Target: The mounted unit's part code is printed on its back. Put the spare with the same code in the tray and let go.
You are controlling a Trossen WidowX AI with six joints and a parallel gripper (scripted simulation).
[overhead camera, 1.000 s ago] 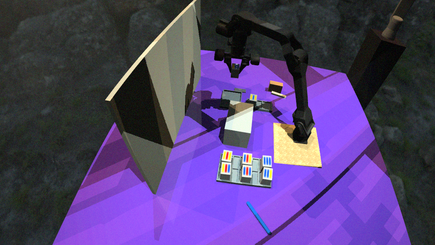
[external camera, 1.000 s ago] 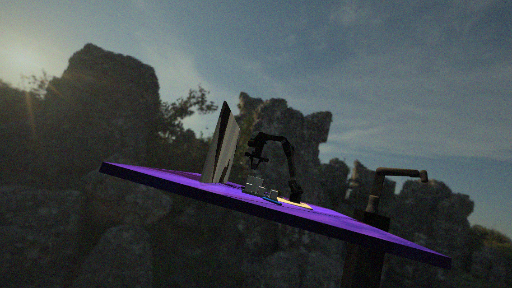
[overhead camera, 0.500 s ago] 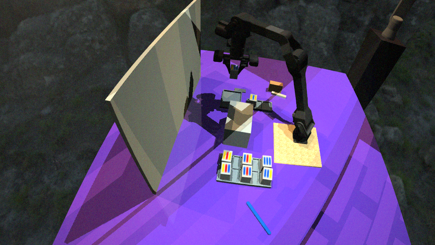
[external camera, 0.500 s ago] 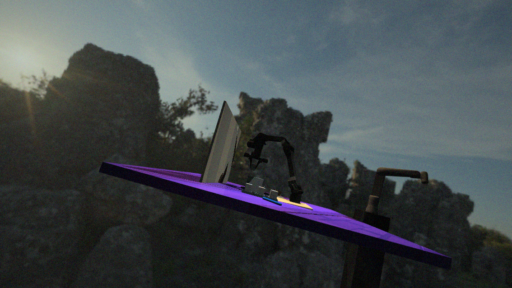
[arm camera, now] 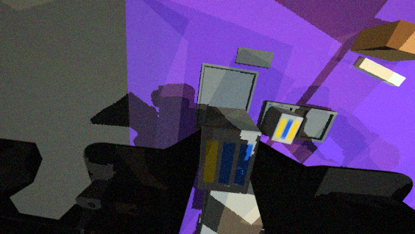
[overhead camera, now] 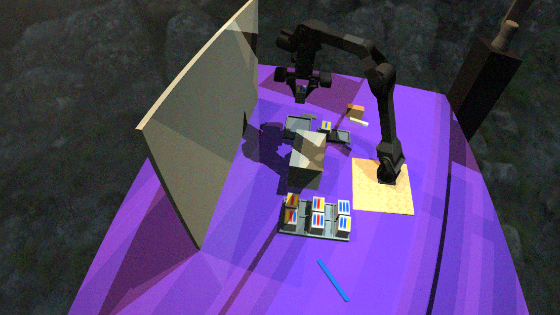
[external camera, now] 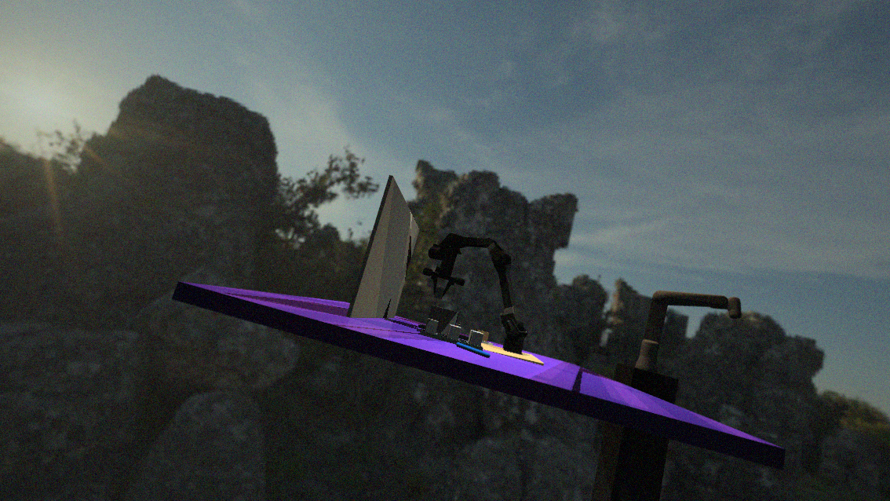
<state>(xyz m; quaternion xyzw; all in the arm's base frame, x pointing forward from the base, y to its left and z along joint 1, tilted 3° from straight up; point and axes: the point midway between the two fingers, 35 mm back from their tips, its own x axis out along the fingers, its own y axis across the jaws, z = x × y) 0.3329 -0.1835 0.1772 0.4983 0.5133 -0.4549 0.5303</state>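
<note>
My gripper tip is now 140 mm above the flat grey tray. From my gripper tip the other things lie so: spare: 20 mm above; tall panel: 190 mm ahead, 190 mm to the left, 80 mm above; dark rack: 140 mm behind, 10 mm to the left, 140 mm below.
</note>
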